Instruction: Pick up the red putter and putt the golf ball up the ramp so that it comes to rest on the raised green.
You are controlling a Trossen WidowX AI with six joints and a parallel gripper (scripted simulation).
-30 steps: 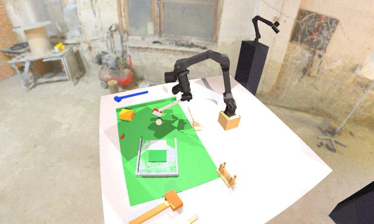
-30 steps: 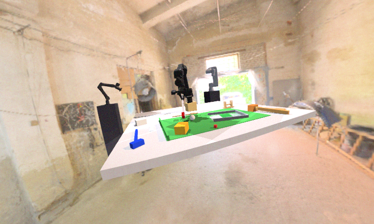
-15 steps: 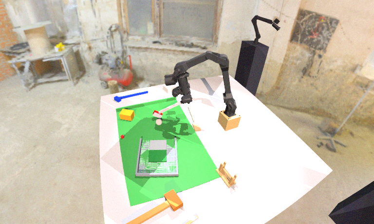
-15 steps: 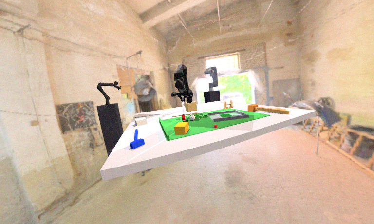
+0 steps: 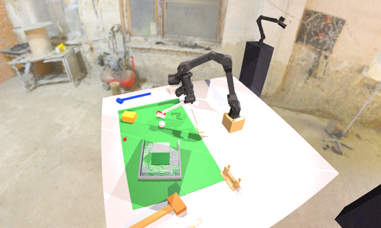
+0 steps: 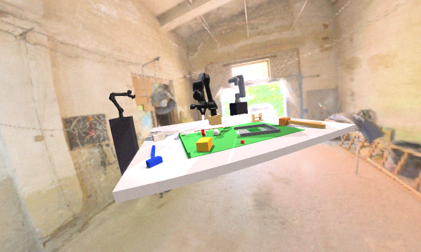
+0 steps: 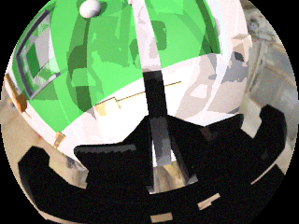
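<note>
Now: the red putter 110 mm ahead of my gripper tip, 40 mm to the right of it and 40 mm below it. Also, from my gripper tip: small red cube (470 mm ahead, 120 mm below, 40 mm to the left); wooden rack (520 mm to the left, 90 mm below, 20 mm ahead); white golf ball (220 mm ahead, 100 mm below, 10 mm to the left).
</note>
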